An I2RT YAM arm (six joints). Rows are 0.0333 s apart.
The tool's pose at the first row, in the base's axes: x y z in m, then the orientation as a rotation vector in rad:
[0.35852, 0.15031, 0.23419, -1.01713, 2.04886, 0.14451]
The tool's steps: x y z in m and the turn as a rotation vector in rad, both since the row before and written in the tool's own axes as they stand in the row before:
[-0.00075, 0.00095, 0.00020, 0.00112, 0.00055, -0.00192]
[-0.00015, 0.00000, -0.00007, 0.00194, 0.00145, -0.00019]
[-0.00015, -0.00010, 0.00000, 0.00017, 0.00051, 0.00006]
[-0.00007, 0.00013, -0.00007, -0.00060, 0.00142, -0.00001]
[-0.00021, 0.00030, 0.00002, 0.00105, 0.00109, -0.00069]
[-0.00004, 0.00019, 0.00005, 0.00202, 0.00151, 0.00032]
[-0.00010, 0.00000, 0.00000, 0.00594, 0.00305, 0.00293]
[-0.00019, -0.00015, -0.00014, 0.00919, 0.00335, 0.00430]
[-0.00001, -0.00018, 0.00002, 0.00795, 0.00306, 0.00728]
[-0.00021, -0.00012, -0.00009, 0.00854, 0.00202, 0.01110]
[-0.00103, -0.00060, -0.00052, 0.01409, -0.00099, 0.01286]
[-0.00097, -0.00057, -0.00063, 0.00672, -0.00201, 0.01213]
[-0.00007, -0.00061, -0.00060, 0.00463, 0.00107, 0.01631]
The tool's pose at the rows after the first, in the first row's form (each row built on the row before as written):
[0.35822, 0.15149, 0.23437, -1.01853, 2.04819, 0.14208]
[0.35823, 0.15155, 0.23452, -1.01791, 2.04916, 0.13927]
[0.35835, 0.15158, 0.23465, -1.01788, 2.04963, 0.13888]
[0.35824, 0.15168, 0.23471, -1.01863, 2.05098, 0.13881]
[0.35811, 0.15202, 0.23477, -1.01897, 2.05147, 0.13683]
[0.35802, 0.15219, 0.23472, -1.01780, 2.05275, 0.13417]
[0.35805, 0.15225, 0.23479, -1.01198, 2.05632, 0.12804]
[0.35813, 0.15221, 0.23505, -1.00284, 2.06044, 0.11910]
[0.35827, 0.15210, 0.23509, -0.99133, 2.06597, 0.11313]
[0.35837, 0.15211, 0.23533, -0.97527, 2.07238, 0.10902]
[0.35881, 0.15211, 0.23655, -0.95330, 2.07609, 0.10143]
[0.35913, 0.15204, 0.23780, -0.93629, 2.07934, 0.10164]
[0.35916, 0.15142, 0.23839, -0.91690, 2.08762, 0.10484]

